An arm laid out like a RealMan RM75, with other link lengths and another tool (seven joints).
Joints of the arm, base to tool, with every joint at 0 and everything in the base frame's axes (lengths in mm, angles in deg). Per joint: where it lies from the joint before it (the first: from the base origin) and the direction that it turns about. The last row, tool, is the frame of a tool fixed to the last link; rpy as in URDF.
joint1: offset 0 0 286.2 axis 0 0 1
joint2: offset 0 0 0 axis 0 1 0
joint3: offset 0 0 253.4 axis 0 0 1
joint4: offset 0 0 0 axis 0 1 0
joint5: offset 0 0 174.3 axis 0 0 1
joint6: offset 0 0 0 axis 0 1 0
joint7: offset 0 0 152.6 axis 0 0 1
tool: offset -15 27 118 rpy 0 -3.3 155.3
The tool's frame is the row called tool.
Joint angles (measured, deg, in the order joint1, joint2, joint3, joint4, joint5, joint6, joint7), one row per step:
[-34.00, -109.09, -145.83, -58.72, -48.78, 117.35, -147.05]
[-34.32, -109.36, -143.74, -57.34, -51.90, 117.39, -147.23]
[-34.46, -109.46, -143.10, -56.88, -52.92, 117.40, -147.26]
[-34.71, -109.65, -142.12, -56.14, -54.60, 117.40, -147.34]
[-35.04, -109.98, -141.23, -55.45, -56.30, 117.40, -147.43]
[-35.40, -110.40, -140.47, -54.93, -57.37, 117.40, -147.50]
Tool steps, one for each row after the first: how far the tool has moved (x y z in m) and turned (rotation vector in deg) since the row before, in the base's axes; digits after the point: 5 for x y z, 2 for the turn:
[0.01322, -0.00458, -0.00469, -1.68, -2.47, -1.58]
[0.00450, -0.00142, -0.00138, -0.52, -0.84, -0.53]
[0.00759, -0.00214, -0.00207, -0.80, -1.44, -0.82]
[0.00856, -0.00206, -0.00229, -0.78, -1.60, -0.86]
[0.00672, -0.00222, -0.00287, -0.83, -1.12, -0.68]

